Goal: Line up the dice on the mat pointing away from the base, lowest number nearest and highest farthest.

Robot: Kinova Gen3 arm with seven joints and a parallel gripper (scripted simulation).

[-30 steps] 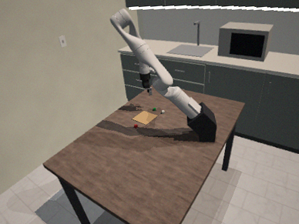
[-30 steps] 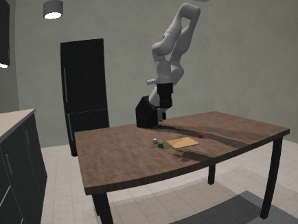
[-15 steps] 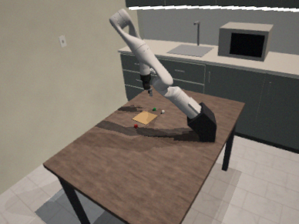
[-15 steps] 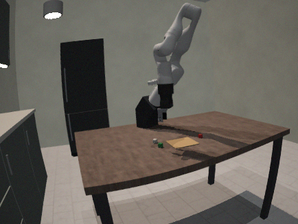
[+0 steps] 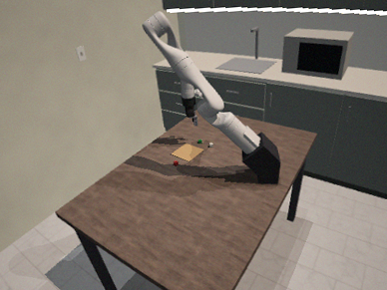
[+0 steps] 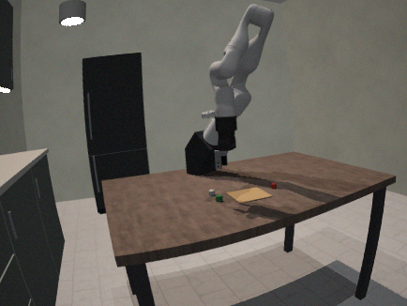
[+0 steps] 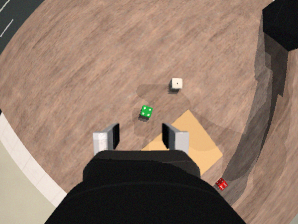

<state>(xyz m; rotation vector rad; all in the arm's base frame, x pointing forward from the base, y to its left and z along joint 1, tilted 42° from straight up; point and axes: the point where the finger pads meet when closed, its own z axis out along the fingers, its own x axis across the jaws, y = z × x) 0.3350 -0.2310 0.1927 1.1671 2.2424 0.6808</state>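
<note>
The green die lies 20 mm behind my hand, 10 mm to the right of it and 140 mm below it. Round my hand: red die 10 mm behind, 250 mm to the left, 140 mm below; then white die 100 mm behind, 140 mm below; then tan mat 120 mm to the left, 150 mm below.
</note>
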